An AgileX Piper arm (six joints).
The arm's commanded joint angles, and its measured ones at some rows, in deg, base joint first. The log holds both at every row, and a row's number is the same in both.
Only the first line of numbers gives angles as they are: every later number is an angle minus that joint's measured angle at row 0.
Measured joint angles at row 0:
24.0 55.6 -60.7 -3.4 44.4 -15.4
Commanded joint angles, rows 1 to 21:
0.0 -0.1 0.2 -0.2 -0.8 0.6
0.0 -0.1 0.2 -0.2 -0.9 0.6
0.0 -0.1 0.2 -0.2 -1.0 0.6
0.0 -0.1 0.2 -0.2 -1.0 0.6
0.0 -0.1 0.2 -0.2 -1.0 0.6
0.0 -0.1 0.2 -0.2 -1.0 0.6
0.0 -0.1 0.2 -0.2 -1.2 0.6
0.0 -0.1 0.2 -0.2 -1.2 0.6
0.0 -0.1 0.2 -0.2 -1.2 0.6
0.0 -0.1 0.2 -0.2 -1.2 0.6
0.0 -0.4 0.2 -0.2 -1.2 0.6
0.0 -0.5 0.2 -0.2 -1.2 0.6
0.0 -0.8 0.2 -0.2 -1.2 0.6
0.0 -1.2 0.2 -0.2 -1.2 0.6
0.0 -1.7 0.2 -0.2 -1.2 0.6
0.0 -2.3 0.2 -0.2 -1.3 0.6
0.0 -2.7 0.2 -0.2 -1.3 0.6
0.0 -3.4 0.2 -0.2 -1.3 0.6
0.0 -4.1 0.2 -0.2 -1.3 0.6
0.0 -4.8 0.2 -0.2 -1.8 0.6
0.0 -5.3 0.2 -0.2 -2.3 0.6
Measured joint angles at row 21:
0.0 -2.9 0.0 0.0 -0.6 0.1
